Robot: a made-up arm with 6 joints.
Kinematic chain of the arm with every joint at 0, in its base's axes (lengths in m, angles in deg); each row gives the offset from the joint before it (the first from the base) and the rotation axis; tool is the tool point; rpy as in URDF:
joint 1: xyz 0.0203 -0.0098 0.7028 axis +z
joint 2: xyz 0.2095 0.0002 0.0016 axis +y
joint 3: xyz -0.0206 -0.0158 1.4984 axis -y
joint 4: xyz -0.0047 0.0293 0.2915 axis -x
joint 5: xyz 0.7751 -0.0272 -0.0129 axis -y
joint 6: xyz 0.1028 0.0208 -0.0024 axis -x
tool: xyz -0.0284 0.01 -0.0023 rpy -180 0 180
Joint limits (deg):
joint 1: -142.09..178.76
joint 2: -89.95..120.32
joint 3: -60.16..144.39
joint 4: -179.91..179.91
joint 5: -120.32..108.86
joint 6: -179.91..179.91
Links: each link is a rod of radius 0.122 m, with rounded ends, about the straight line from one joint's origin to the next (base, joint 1, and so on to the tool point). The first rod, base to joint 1, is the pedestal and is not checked.
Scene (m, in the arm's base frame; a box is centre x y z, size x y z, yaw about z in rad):
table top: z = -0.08
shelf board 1: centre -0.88 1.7 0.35 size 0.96 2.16 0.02 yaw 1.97
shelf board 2: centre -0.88 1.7 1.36 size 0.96 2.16 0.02 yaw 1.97
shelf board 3: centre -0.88 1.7 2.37 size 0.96 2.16 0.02 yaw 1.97
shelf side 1: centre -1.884 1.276 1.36 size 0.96 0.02 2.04 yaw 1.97
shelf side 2: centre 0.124 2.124 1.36 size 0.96 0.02 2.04 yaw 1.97
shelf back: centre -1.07 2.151 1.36 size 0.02 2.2 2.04 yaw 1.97
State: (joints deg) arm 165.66 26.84 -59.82 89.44 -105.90 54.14
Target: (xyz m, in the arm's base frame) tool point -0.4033 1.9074 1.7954
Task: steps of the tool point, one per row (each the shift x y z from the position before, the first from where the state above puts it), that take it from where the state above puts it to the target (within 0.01 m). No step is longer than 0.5 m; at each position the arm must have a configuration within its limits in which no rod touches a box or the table.
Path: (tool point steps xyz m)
1: -0.0990 0.1933 0.0652
2: -0.0504 0.2127 0.0877
3: 0.0028 0.2182 0.1064
4: 0.0570 0.2103 0.1198
5: 0.1081 0.1885 0.1284
6: 0.3155 0.3045 -0.0204
7: 0.3916 0.2264 -0.0222

